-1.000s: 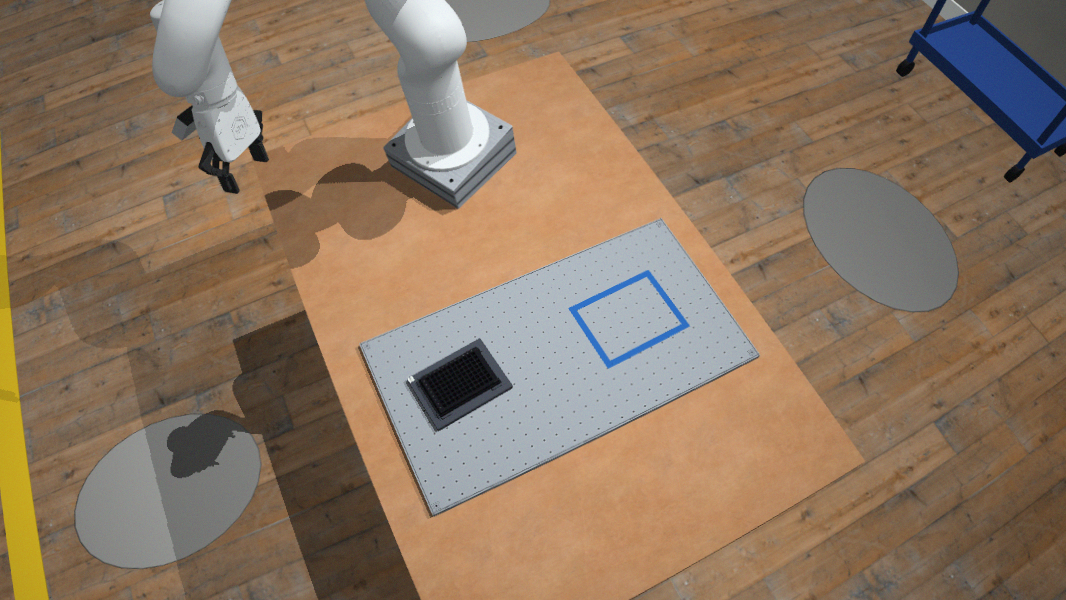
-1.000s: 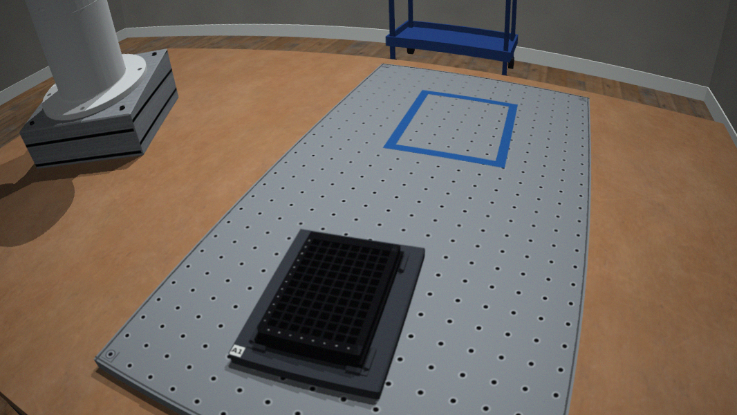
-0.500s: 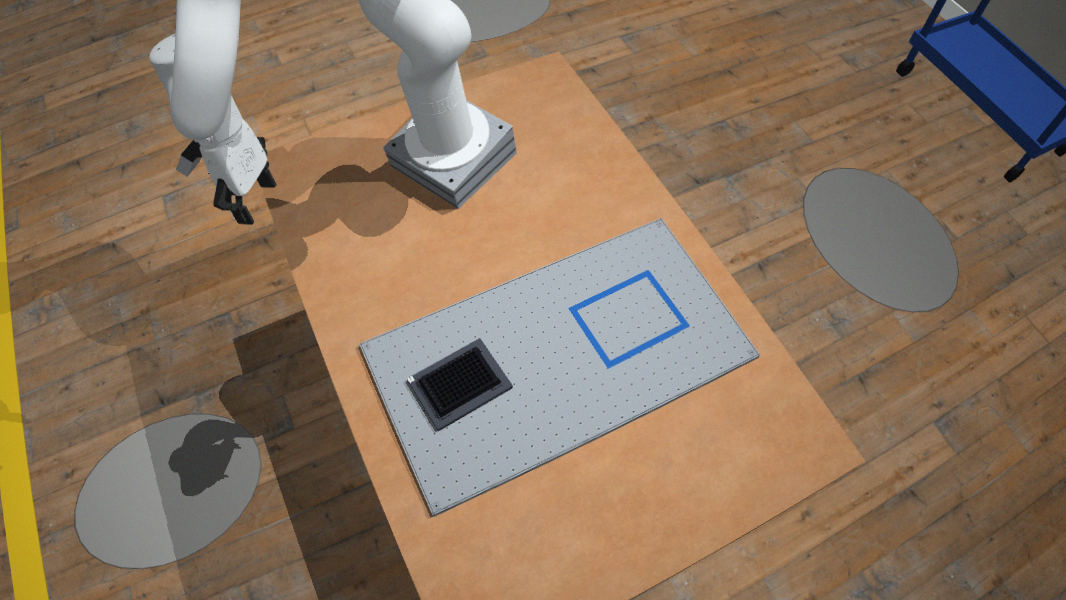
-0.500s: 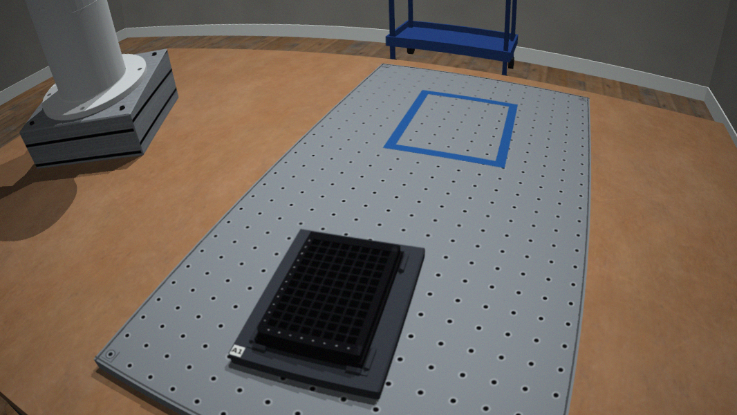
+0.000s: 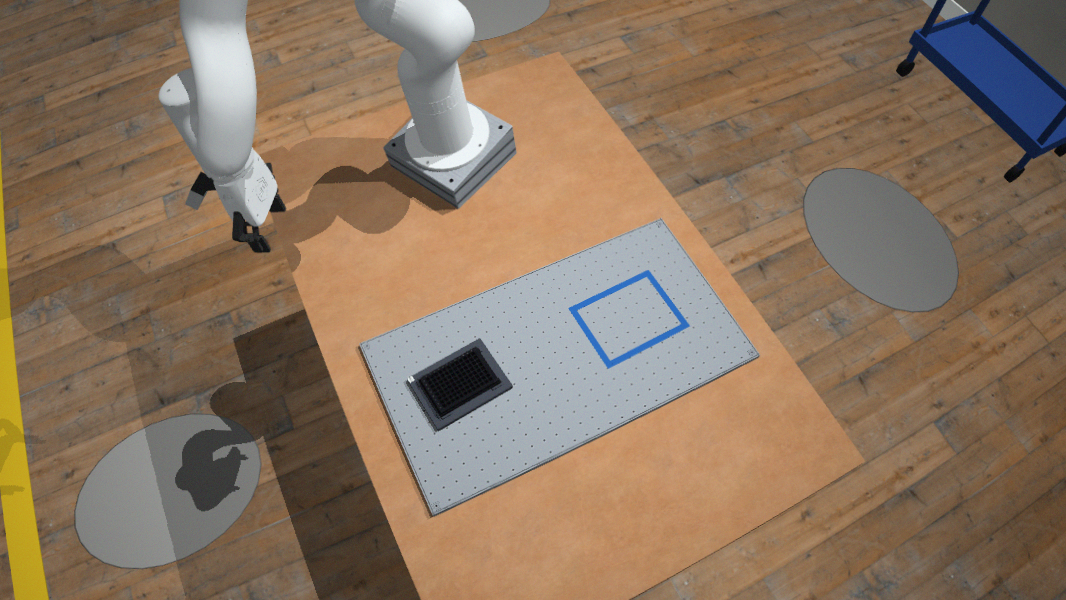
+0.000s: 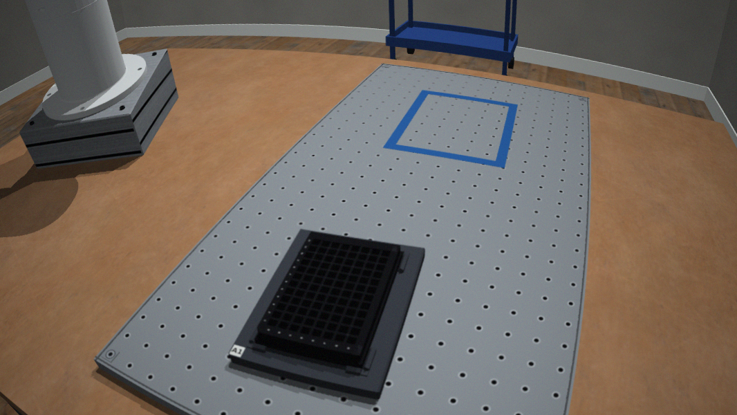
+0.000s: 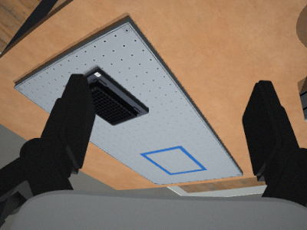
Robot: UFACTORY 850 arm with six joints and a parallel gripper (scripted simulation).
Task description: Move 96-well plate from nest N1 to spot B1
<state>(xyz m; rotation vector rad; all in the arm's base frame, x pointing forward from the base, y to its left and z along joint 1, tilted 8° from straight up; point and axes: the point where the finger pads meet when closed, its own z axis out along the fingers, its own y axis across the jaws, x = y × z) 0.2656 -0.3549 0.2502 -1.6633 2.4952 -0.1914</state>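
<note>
The black 96-well plate lies 27 cm ahead of my hand, 25 cm to the left of it and 24 cm below it. The rest, counted from my hand: dark plate nest N1 (27 cm ahead, 26 cm below, 25 cm to the left).
</note>
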